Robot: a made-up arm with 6 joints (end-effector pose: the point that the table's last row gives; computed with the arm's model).
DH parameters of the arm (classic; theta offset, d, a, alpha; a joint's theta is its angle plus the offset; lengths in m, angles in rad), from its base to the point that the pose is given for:
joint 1: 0 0.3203 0 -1.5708
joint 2: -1.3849 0 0.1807 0
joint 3: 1.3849 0 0.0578 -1.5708
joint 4: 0 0.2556 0 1.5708
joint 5: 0 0 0.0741 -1.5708
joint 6: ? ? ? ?
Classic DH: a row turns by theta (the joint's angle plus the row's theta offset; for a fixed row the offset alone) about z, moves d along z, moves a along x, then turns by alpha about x.
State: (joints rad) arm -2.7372 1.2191 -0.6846 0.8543 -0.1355 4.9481
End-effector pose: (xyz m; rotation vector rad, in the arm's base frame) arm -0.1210 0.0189 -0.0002 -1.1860 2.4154 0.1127
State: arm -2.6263 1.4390 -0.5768 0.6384 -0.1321 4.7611
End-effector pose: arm -0.0297 0.0420 -0.0068 -1.5669 1.7967 -0.0832
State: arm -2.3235 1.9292 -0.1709 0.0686 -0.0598 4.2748
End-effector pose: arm 0.1399 0.1574 0.1563 -1.4816 0.2841 -0.9097
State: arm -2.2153 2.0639 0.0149 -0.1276 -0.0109 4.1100
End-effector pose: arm 0.1452 0.1773 0.2612 -1.1543 -0.0480 -1.2323
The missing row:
joint 6: 0 0.0946 0 0
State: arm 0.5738 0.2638 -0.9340 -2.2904 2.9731 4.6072
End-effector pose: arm 0.2701 0.0949 0.4184 0.6533 0.1280 -1.8507
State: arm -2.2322 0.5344 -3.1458 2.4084 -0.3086 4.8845
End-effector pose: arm -0.2345 -0.1931 0.7269 -0.2782 -0.8600 1.7523
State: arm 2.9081 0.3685 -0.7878 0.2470 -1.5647 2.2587
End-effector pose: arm -0.2925 0.0935 0.3687 -1.3261 -0.1818 1.6210
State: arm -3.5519 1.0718 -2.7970 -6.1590 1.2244 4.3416
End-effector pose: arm -0.4854 0.2025 0.4255 1.9105 -2.0122 -0.5869
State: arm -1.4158 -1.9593 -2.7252 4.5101 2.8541 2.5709
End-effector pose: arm -0.1511 0.3458 0.2117 1.6553 0.2137 -0.3885
